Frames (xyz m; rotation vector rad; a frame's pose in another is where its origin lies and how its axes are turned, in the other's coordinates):
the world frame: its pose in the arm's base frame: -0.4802 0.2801 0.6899 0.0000 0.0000 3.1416
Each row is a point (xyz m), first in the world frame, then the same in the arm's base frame.
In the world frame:
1: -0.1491 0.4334 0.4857
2: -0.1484 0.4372 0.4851
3: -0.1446 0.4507 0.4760
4: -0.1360 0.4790 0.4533
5: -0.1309 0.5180 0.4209
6: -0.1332 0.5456 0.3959
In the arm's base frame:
1: -0.3311 -0.1533 1.1756
2: -0.3318 -0.1571 1.1750
3: -0.3356 -0.1706 1.1659
4: -0.3442 -0.1989 1.1432
5: -0.3493 -0.2379 1.1108
6: -0.3470 -0.2655 1.0858

